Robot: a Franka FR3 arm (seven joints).
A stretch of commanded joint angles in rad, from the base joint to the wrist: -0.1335, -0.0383, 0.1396, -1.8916, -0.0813, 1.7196, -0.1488; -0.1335, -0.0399, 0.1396, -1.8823, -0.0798, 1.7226, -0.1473; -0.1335, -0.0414, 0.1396, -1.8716, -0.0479, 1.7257, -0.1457; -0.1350, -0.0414, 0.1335, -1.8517, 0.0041, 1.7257, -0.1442; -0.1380, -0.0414, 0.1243, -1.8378, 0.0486, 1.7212, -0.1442; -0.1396, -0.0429, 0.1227, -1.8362, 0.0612, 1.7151, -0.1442; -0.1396, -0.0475, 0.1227, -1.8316, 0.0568, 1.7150, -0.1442; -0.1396, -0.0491, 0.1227, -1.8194, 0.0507, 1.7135, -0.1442; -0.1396, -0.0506, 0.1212, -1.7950, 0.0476, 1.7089, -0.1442; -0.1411, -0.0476, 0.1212, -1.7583, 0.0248, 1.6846, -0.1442; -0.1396, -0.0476, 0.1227, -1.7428, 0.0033, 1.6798, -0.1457; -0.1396, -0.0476, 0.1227, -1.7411, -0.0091, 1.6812, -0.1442; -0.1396, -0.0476, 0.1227, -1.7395, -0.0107, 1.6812, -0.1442; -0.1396, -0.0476, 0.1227, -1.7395, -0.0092, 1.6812, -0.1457; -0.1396, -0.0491, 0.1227, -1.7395, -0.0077, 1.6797, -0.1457; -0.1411, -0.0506, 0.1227, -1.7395, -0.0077, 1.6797, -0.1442
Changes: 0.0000, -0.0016, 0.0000, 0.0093, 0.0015, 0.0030, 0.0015; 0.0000, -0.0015, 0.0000, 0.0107, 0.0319, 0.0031, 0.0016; -0.0015, 0.0000, -0.0061, 0.0199, 0.0520, 0.0000, 0.0015; -0.0030, 0.0000, -0.0092, 0.0139, 0.0445, -0.0045, 0.0000; -0.0016, -0.0015, -0.0016, 0.0016, 0.0126, -0.0061, 0.0000; 0.0000, -0.0046, 0.0000, 0.0046, -0.0044, -0.0001, 0.0000; 0.0000, -0.0016, 0.0000, 0.0122, -0.0061, -0.0015, 0.0000; 0.0000, -0.0015, -0.0015, 0.0244, -0.0031, -0.0046, 0.0000; -0.0015, 0.0030, 0.0000, 0.0367, -0.0228, -0.0243, 0.0000; 0.0015, 0.0000, 0.0015, 0.0155, -0.0215, -0.0048, -0.0015; 0.0000, 0.0000, 0.0000, 0.0017, -0.0124, 0.0014, 0.0015; 0.0000, 0.0000, 0.0000, 0.0016, -0.0016, 0.0000, 0.0000; 0.0000, 0.0000, 0.0000, 0.0000, 0.0015, 0.0000, -0.0015; 0.0000, -0.0015, 0.0000, 0.0000, 0.0015, -0.0015, 0.0000; -0.0015, -0.0015, 0.0000, 0.0000, 0.0000, 0.0000, 0.0015
